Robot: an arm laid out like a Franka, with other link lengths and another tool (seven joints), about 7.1 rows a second.
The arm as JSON. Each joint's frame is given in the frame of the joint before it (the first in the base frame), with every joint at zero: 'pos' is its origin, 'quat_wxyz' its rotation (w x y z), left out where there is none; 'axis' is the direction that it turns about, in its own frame. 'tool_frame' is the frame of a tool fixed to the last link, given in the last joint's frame.
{
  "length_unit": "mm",
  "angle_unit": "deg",
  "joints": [
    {
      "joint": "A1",
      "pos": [
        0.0,
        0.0,
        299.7
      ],
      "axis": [
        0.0,
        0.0,
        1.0
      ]
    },
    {
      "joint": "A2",
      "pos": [
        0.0,
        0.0,
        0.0
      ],
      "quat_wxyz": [
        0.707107,
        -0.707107,
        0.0,
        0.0
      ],
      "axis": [
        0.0,
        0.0,
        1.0
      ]
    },
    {
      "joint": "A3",
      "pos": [
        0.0,
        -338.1,
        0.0
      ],
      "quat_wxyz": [
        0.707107,
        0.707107,
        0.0,
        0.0
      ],
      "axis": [
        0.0,
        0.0,
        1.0
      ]
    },
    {
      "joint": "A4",
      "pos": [
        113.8,
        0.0,
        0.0
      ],
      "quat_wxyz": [
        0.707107,
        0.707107,
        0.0,
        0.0
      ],
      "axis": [
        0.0,
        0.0,
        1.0
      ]
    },
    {
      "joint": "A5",
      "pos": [
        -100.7,
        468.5,
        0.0
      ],
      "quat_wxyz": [
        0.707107,
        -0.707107,
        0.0,
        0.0
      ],
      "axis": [
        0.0,
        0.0,
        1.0
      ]
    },
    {
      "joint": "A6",
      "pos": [
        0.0,
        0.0,
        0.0
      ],
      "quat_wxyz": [
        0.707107,
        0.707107,
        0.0,
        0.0
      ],
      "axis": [
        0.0,
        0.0,
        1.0
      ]
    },
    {
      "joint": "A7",
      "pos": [
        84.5,
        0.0,
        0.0
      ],
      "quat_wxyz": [
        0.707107,
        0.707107,
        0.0,
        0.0
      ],
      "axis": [
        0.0,
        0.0,
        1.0
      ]
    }
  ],
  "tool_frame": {
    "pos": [
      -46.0,
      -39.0,
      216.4
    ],
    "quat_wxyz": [
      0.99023,
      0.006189,
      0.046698,
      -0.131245
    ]
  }
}
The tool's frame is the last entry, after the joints.
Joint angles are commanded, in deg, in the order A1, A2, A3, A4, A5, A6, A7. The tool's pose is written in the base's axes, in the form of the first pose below.
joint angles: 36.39, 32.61, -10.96, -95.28, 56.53, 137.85, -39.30
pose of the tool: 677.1 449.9 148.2 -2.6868 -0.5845 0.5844
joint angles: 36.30, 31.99, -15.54, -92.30, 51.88, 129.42, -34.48
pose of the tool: 694.6 411.8 180.8 -2.6857 -0.5100 0.5853
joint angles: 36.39, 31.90, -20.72, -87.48, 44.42, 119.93, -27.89
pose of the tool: 712.5 364.8 219.5 -2.7380 -0.4013 0.6005
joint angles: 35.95, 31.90, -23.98, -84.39, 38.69, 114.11, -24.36
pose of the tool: 723.5 321.8 242.0 -2.8020 -0.3208 0.6093
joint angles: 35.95, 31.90, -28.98, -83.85, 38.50, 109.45, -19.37
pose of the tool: 733.2 272.9 255.5 -2.7968 -0.2400 0.4868
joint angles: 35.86, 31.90, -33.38, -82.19, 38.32, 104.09, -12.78
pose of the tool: 740.1 235.0 279.5 -2.7931 -0.1583 0.3527
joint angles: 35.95, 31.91, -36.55, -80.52, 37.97, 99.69, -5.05
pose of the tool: 744.3 213.3 301.5 -2.8009 -0.0811 0.2164
